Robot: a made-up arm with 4 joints.
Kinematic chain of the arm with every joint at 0, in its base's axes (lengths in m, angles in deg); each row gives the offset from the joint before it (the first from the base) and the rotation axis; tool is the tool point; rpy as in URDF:
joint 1: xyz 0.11 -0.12 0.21 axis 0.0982 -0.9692 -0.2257
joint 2: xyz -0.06 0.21 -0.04 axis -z
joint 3: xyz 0 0.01 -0.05 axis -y
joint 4: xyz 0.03 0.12 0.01 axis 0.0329 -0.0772 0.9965
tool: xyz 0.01 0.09 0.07 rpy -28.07 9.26 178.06
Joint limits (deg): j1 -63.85..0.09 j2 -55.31..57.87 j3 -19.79..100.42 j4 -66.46..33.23
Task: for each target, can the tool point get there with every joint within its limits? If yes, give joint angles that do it. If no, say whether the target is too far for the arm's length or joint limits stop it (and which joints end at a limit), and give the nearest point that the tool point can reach.
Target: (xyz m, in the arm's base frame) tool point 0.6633 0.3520 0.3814
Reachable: no: too far | nearest point 0.2540 0.1771 0.2068 | short by 0.478 m
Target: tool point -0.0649 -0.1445 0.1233
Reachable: no: joint limits stop it (at a limit: joint 1, joint 2, joint 3, joint 4) | nearest point 0.0762 0.0573 0.0571 | short by 0.255 m
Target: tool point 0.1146 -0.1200 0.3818
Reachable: no: joint limits stop it (at a limit: joint 1, joint 2, joint 3, joint 4) | nearest point -0.0396 0.0622 0.4387 | short by 0.245 m
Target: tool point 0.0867 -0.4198 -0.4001
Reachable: no: too far | nearest point 0.0762 0.0573 0.0571 | short by 0.661 m
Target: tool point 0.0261 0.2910 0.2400
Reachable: yes | joints -28.32 -8.47 27.13 -30.11
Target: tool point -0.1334 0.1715 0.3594
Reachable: yes | joints -40.59 -38.00 87.17 -27.70
